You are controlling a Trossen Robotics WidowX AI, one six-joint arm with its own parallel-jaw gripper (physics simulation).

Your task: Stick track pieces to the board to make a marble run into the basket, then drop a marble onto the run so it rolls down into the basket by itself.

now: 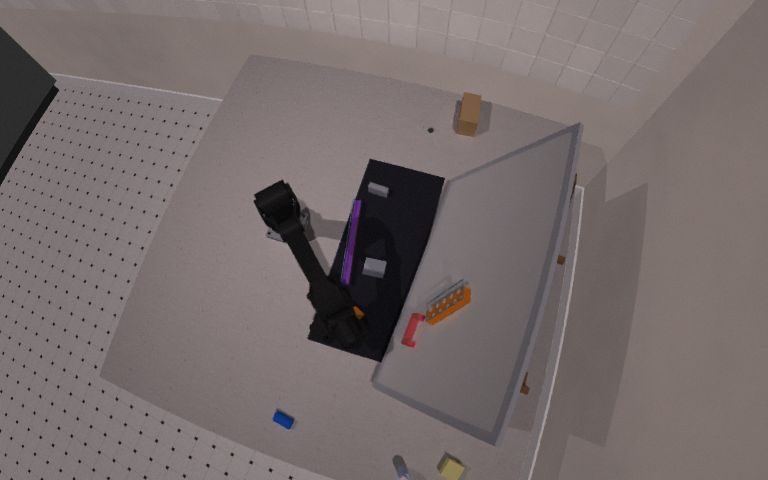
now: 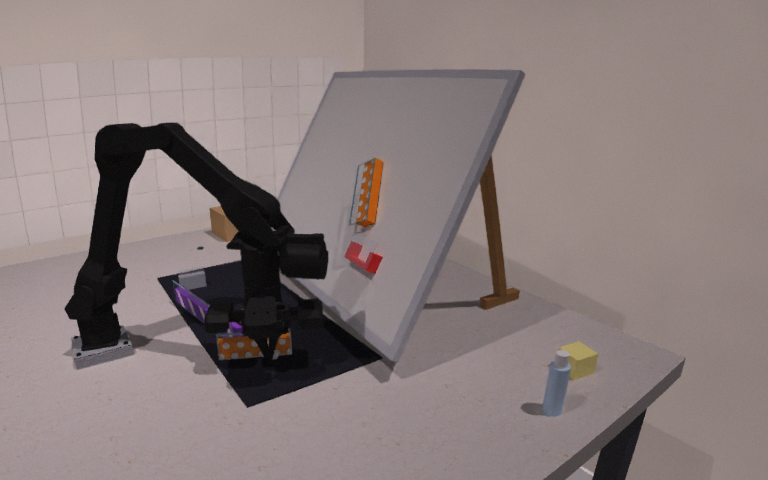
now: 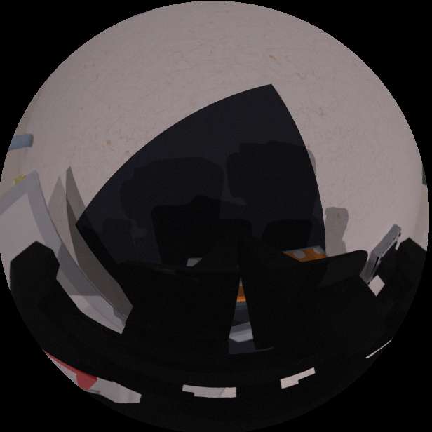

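Where they show: gripper, fingertip midpoint: (image 2: 269, 360); arm's base, origin of the base link: (image 2: 101, 341).
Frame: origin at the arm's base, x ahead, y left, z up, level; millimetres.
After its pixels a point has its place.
Note:
My gripper (image 2: 270, 359) @(x 285, y -154, z -9 mm) (image 3: 234, 233) is shut and empty, its fingertips low over the near end of the black mat, at an orange dotted track piece (image 1: 357, 311) @(x 317, y -121, z 15 mm) (image 2: 243, 346) @(x 249, y -120, z 8 mm) (image 3: 311, 254). The fingers hide much of that piece; I cannot make out a marble. A purple track piece (image 1: 351, 243) @(x 206, y 41, z 16 mm) (image 2: 191, 302) @(x 177, y 82, z 14 mm) lies on the mat. Another orange dotted track piece (image 1: 453, 308) @(x 531, y -41, z 256 mm) (image 2: 369, 198) @(x 507, y -64, z 227 mm) sits slanted on the leaning grey board (image 1: 492, 226) @(x 530, y 162, z 276 mm) (image 2: 430, 124) @(x 608, y -102, z 361 mm). A red U-shaped piece (image 1: 412, 331) @(x 476, y -115, z 158 mm) (image 2: 362, 258) @(x 467, y -127, z 138 mm) (image 3: 86, 381), perhaps the basket, is on the board below it.
Two pale blocks, one farther back (image 1: 378, 189) @(x 196, y 223, z 29 mm) and one nearer (image 1: 374, 267) @(x 297, y 13, z 5 mm), are on the black mat (image 1: 407, 175) @(x 241, y 327, z -16 mm) (image 2: 339, 356) @(x 403, y -175, z -16 mm) (image 3: 270, 115). A brown box (image 1: 469, 114) @(x 332, y 587, z 61 mm) (image 2: 222, 223) @(x 306, y 570, z 33 mm), blue block (image 1: 283, 419) @(x 286, y -483, z 10 mm), yellow block (image 1: 451, 468) @(x 741, y -380, z 18 mm) (image 2: 580, 360) @(x 729, y -408, z 17 mm) and blue bottle (image 2: 556, 387) @(x 623, y -461, z 33 mm) stand around.

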